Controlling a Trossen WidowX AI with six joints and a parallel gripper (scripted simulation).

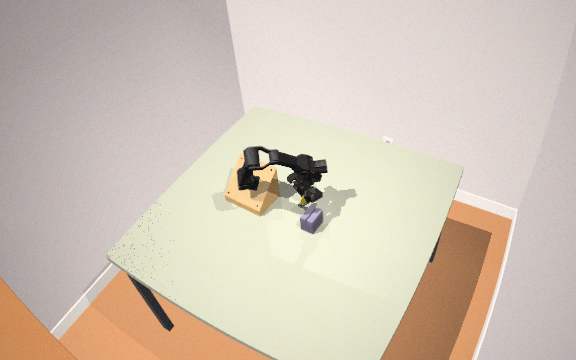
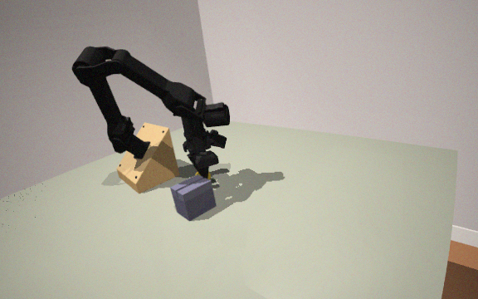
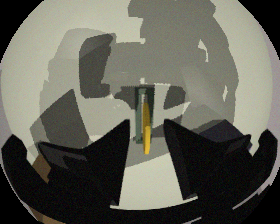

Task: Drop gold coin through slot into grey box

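The gold coin lies right at my gripper tip.
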